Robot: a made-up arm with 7 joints.
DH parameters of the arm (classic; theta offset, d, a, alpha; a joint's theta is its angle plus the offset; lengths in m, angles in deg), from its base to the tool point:
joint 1: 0 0.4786 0 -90
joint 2: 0 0 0 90
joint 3: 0 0.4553 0.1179 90
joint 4: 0 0 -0.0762 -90
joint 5: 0 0.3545 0 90
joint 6: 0 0 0.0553 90
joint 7: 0 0 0 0
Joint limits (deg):
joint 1: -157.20..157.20
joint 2: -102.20..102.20
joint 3: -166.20..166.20
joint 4: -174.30..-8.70
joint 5: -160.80..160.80
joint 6: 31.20..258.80
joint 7: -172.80..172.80
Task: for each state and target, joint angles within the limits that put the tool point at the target. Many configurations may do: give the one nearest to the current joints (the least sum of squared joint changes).
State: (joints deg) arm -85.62 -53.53 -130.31 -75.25 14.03 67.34 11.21
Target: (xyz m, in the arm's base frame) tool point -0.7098 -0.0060 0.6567
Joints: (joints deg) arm -42.75 -50.45 -112.16 -89.70 14.62 66.31 11.21
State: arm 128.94 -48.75 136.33 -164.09 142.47 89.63 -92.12
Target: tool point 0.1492 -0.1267 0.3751
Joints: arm 157.20 -44.68 166.20 -174.30 157.99 113.50 -92.12
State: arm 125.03 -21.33 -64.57 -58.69 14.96 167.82 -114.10
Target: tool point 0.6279 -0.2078 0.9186
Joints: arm 119.38 -50.24 -84.50 -77.75 18.51 171.07 -114.10
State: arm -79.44 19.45 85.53 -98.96 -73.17 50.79 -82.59
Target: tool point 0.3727 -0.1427 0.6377
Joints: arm -91.68 5.05 78.26 -144.86 -67.67 41.87 -82.59
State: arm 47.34 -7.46 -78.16 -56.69 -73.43 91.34 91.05
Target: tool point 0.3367 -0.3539 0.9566
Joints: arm 38.19 -21.79 -65.67 -104.45 -73.45 90.11 91.05
